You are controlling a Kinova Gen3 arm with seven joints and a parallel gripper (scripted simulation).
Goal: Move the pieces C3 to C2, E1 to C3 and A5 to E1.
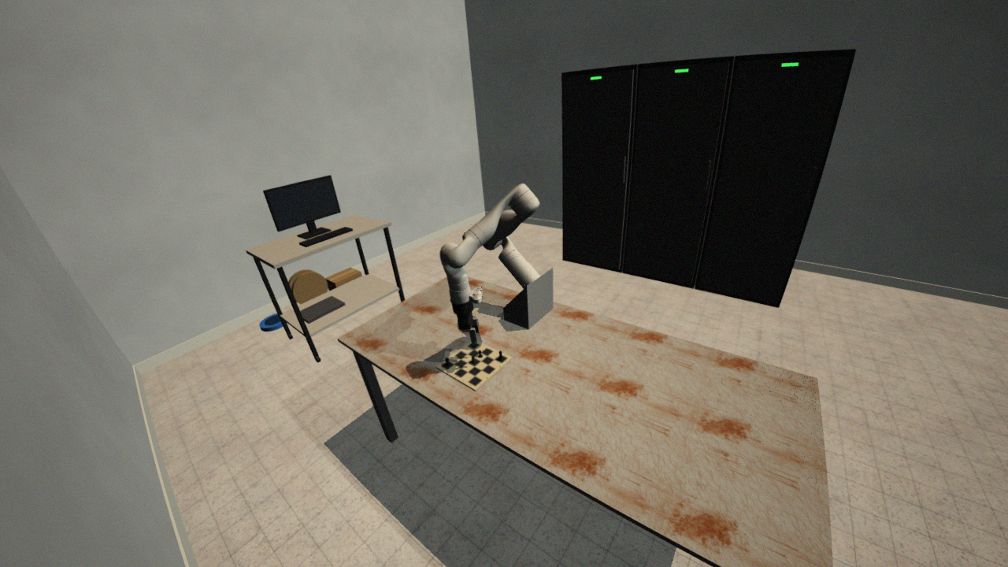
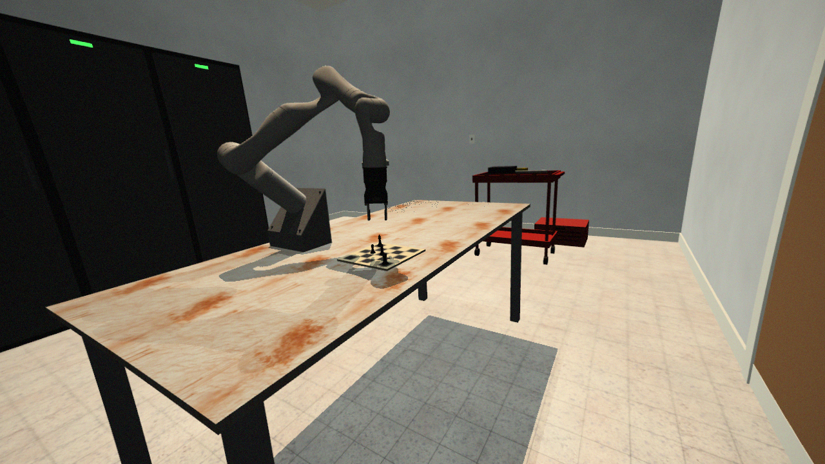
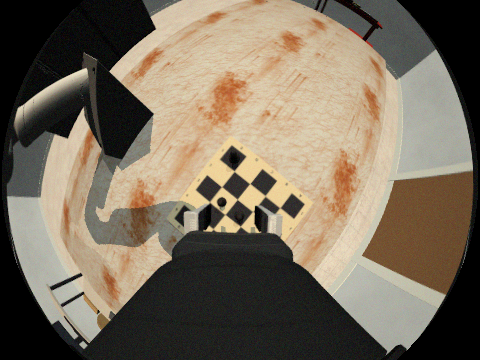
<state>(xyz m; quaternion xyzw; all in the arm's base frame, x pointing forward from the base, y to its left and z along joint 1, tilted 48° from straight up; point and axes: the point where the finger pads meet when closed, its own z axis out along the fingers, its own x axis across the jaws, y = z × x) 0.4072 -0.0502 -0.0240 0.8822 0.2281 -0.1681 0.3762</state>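
The chessboard lies 14 cm below my hand, 1 cm to the right of it and 1 cm ahead of it. Also, from my hand: black piece 12 cm below, 9 cm to the right, 8 cm ahead.
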